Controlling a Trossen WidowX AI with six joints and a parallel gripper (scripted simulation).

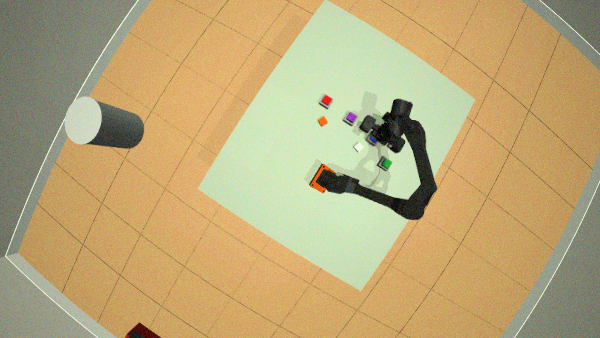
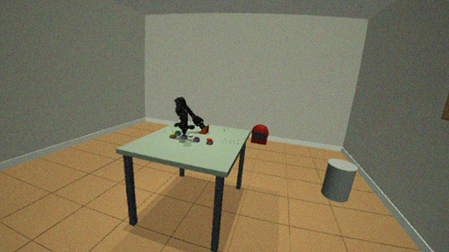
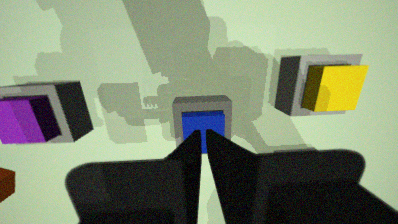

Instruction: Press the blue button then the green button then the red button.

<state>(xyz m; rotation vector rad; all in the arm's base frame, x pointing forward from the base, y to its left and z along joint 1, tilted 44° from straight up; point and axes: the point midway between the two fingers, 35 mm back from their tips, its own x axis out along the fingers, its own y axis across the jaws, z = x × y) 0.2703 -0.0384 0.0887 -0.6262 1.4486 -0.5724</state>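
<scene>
My gripper tip is now 10 mm above the blue button. Round my gripper tip: yellow button 30 mm ahead, 100 mm to the right; then green button 60 mm behind, 110 mm to the right; then white block 70 mm behind, 30 mm to the left, 30 mm below.
</scene>
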